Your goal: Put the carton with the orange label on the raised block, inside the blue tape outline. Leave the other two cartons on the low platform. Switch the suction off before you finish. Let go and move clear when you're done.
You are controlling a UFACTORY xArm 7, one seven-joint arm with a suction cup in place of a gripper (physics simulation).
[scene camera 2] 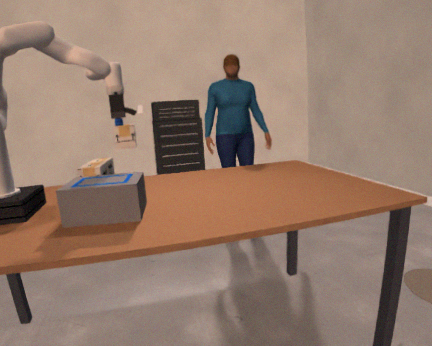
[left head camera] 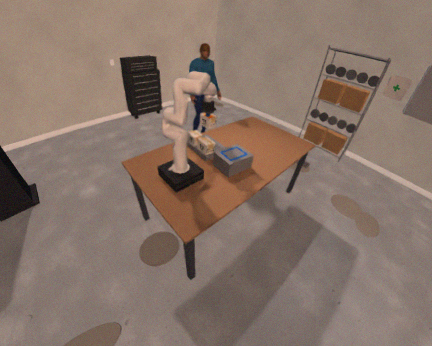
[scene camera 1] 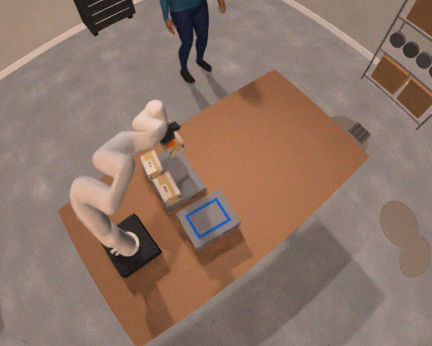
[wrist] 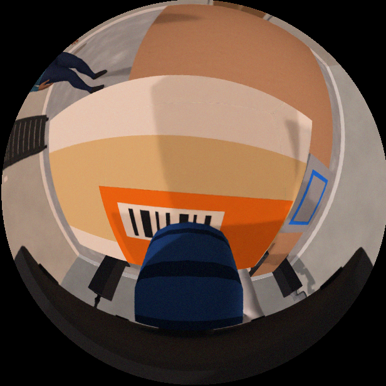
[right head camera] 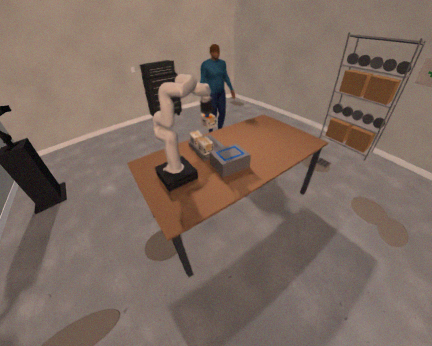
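Seen in the pictures: end effector, tool point: (scene camera 2: 119, 128) (left head camera: 207, 117) (right head camera: 207, 117); arm's base, origin of the base link: (scene camera 2: 2, 195) (left head camera: 180, 168) (scene camera 1: 127, 244) (right head camera: 175, 168).
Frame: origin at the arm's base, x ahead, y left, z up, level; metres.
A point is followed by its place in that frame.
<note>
The carton with the orange label (left head camera: 208, 120) @(y 0.174, x 0.445, z 0.187 m) (scene camera 1: 174, 145) @(y 0.161, x 0.482, z 0.205 m) (scene camera 2: 126, 137) @(y 0.160, x 0.493, z 0.157 m) (wrist: 175, 160) hangs from my suction cup (scene camera 2: 119, 121) (wrist: 190, 280), well above the far end of the low platform (scene camera 1: 189, 176) @(y 0.083, x 0.481, z -0.030 m). The blue cup covers part of its orange label in the wrist view. Two other cartons, one farther back (scene camera 1: 151, 164) @(y 0.237, x 0.358, z 0.058 m) (left head camera: 195, 137) @(y 0.196, x 0.318, z 0.056 m) and one nearer the block (scene camera 1: 166, 188) @(y 0.074, x 0.335, z 0.063 m) (left head camera: 206, 145) @(y 0.034, x 0.290, z 0.059 m), stand on the low platform. The raised grey block (scene camera 1: 215, 241) @(y -0.268, x 0.352, z -0.055 m) (left head camera: 235, 166) @(y -0.258, x 0.309, z 0.004 m) (right head camera: 231, 166) @(y -0.260, x 0.324, z -0.003 m) (scene camera 2: 102, 206) @(y -0.272, x 0.384, z -0.020 m) stands beside the platform. The blue tape outline (scene camera 1: 201, 208) @(y -0.115, x 0.400, z 0.042 m) on its top is empty.
The arm's black base (left head camera: 181, 176) @(y -0.076, x -0.054, z -0.001 m) (scene camera 1: 134, 265) @(y -0.107, x -0.041, z 0.000 m) stands on the brown table (left head camera: 272, 145) @(y -0.234, x 0.986, z -0.078 m) (scene camera 1: 280, 150) @(y -0.131, x 0.997, z -0.078 m) near the platform and block. A person (scene camera 2: 231, 107) (right head camera: 214, 75) stands beyond the table's far edge. A black tool cabinet (scene camera 2: 178, 137) and a shelf rack (left head camera: 359, 53) stand farther off.
</note>
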